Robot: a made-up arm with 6 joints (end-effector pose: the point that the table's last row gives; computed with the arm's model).
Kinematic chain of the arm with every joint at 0, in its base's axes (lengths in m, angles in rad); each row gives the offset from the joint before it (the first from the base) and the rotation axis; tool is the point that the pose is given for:
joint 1: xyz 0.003 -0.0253 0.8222 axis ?
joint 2: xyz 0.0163 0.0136 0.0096 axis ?
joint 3: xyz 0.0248 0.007 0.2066 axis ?
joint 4: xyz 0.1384 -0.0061 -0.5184 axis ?
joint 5: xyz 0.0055 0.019 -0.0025 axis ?
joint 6: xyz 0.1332 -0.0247 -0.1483 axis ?
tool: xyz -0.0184 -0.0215 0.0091
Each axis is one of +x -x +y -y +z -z.
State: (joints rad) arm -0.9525 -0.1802 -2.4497 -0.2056 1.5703 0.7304
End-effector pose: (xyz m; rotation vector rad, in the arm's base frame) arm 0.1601 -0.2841 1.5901 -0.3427 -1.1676 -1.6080
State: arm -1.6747 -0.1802 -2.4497 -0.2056 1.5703 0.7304
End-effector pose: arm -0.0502 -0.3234 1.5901 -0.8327 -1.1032 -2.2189
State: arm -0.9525 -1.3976 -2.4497 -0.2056 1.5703 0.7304
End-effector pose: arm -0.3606 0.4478 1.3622 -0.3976 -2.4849 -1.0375
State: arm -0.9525 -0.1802 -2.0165 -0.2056 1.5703 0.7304
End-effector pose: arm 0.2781 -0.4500 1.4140 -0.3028 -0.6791 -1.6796
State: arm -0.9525 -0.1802 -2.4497 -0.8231 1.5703 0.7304
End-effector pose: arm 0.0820 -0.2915 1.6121 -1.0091 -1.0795 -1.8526
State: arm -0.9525 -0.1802 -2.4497 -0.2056 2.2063 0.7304
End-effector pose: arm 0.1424 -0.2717 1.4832 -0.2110 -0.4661 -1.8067
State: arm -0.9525 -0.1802 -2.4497 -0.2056 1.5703 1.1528
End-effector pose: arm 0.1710 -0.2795 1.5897 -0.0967 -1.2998 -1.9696
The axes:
joint 1: +z
joint 2: +y
joint 3: +y
joint 4: -z
joint 5: +y
joint 6: -z

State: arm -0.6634 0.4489 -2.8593 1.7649 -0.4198 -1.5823
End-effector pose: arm 0.2561 -0.4525 1.4931 -0.7663 -2.3008 -0.8954
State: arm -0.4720 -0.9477 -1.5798 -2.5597 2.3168 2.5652
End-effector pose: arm -0.1050 -0.0919 1.5672 0.6445 1.2487 0.7170
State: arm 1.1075 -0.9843 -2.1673 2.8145 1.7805 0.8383
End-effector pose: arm -0.2508 -0.3778 1.5585 1.3404 1.4006 2.4171
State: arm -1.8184 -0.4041 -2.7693 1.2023 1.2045 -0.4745
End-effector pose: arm 0.1120 0.0945 1.7177 -1.0277 -1.6559 -0.0649
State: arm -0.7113 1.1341 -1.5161 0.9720 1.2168 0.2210
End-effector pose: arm 0.4528 -0.3160 0.2988 0.9644 0.6239 -1.5318
